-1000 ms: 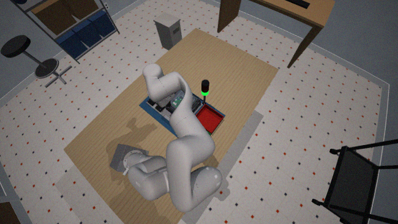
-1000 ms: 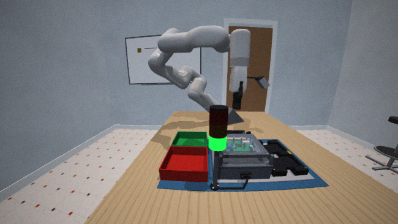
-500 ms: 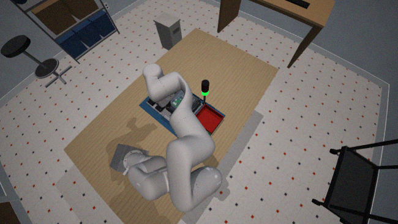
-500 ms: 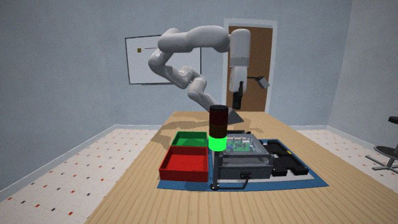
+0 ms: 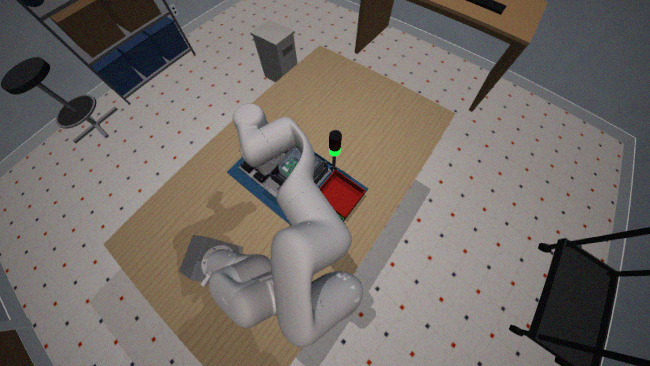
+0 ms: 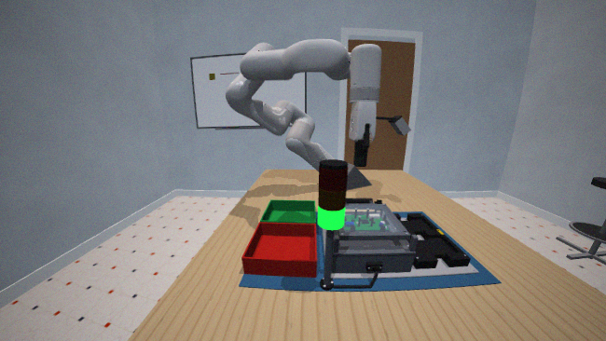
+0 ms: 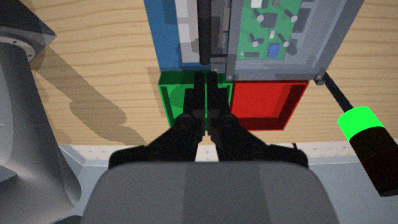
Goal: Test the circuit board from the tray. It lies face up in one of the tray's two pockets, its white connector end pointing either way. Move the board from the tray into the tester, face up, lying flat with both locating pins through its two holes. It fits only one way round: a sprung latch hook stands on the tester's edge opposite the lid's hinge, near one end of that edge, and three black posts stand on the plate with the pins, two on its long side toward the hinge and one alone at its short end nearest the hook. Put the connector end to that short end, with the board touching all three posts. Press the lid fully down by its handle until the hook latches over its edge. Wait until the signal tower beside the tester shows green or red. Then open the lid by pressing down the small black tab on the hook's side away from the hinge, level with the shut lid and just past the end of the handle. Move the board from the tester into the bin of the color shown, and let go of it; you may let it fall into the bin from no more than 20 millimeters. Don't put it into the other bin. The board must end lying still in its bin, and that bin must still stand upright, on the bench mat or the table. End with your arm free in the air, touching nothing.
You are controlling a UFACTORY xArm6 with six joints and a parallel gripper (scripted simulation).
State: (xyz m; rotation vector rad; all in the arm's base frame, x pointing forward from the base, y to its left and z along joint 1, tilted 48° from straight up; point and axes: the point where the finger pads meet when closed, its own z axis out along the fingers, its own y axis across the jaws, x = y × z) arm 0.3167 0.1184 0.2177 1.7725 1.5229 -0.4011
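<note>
Right now the black latch hook is 13 cm below my hand, 5 cm to the left of it and 4 cm ahead of it. Also, from my hand: clear lid: 13 cm below, 8 cm ahead, 2 cm to the right; green circuit board: 15 cm below, 8 cm ahead, 2 cm to the right; plate: 15 cm below, 9 cm ahead, 2 cm to the right.
</note>
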